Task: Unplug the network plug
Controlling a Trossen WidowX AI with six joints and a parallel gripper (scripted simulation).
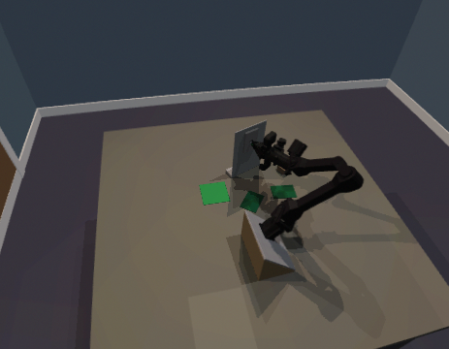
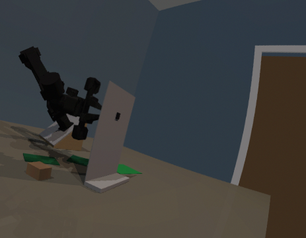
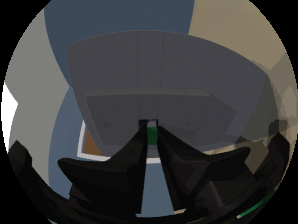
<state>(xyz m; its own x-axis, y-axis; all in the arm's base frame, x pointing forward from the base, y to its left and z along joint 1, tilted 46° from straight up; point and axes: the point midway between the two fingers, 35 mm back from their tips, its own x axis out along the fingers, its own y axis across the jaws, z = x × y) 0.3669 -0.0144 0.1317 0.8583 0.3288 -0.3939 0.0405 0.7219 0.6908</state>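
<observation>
The small green plug is right at my gripper tip. From my gripper tip the other things lie so: grey upright panel: 2 cm ahead, 1 cm to the left, 7 cm below.
</observation>
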